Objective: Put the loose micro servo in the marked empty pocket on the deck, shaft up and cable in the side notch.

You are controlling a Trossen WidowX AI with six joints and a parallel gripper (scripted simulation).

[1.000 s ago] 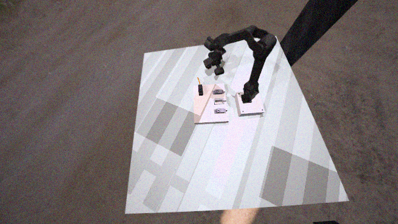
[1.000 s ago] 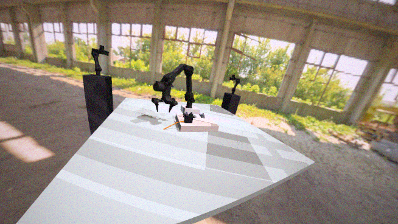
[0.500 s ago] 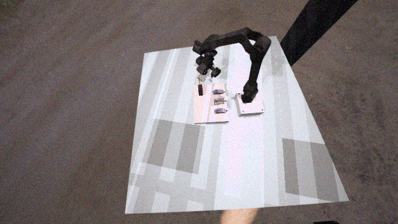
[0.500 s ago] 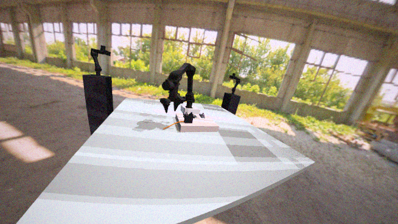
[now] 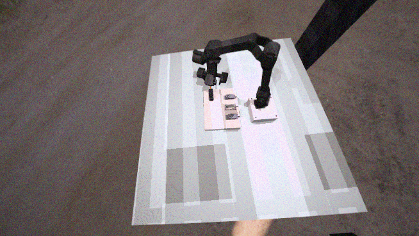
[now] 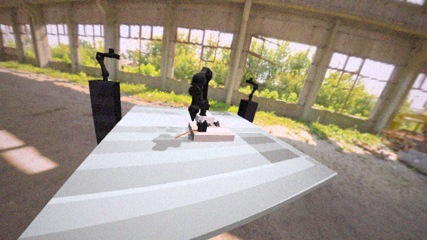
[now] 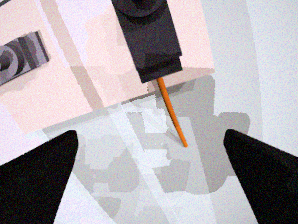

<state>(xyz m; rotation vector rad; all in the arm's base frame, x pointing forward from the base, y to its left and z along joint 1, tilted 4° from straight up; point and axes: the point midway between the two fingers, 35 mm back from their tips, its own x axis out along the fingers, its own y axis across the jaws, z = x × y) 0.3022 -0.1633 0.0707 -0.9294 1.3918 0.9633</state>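
Now: gripper tip 150 mm to the right of the deck and 100 mm above it.
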